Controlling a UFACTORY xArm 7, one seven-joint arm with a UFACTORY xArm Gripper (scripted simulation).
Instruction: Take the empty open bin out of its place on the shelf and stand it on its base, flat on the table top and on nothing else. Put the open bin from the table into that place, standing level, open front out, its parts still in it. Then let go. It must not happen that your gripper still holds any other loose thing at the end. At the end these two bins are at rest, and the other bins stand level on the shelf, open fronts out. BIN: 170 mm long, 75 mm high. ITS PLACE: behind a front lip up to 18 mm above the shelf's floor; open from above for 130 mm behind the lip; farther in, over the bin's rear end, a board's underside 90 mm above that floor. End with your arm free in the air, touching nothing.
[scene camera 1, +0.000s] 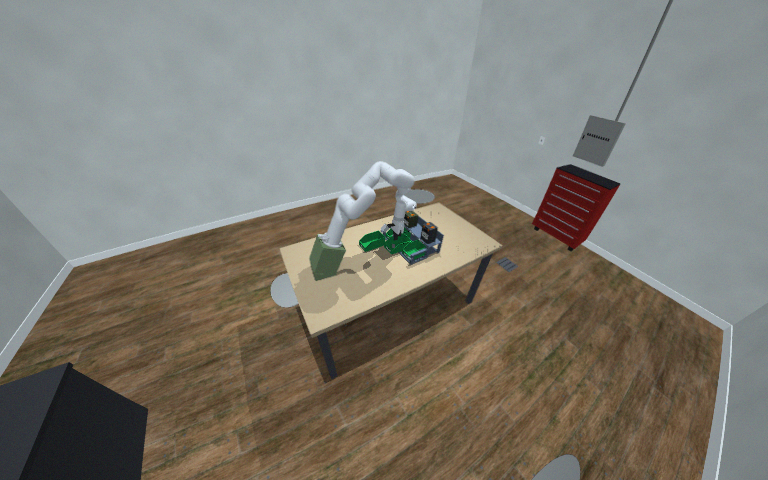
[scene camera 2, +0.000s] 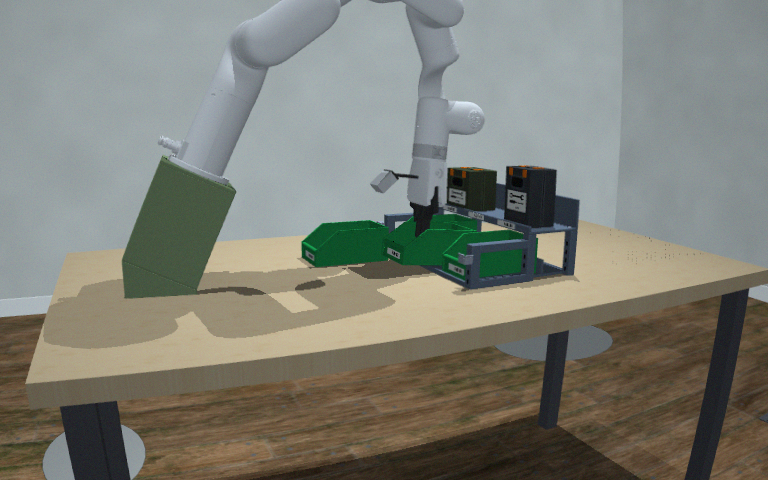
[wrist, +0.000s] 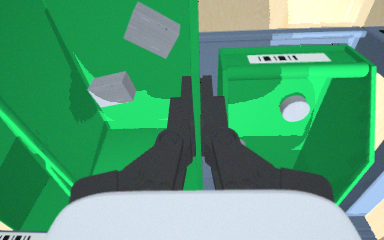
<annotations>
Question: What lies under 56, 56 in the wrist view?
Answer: A green bin.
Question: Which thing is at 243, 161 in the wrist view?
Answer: My gripper.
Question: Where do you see a green bin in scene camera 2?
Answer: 364, 244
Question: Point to a green bin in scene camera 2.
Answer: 401, 245
</annotations>
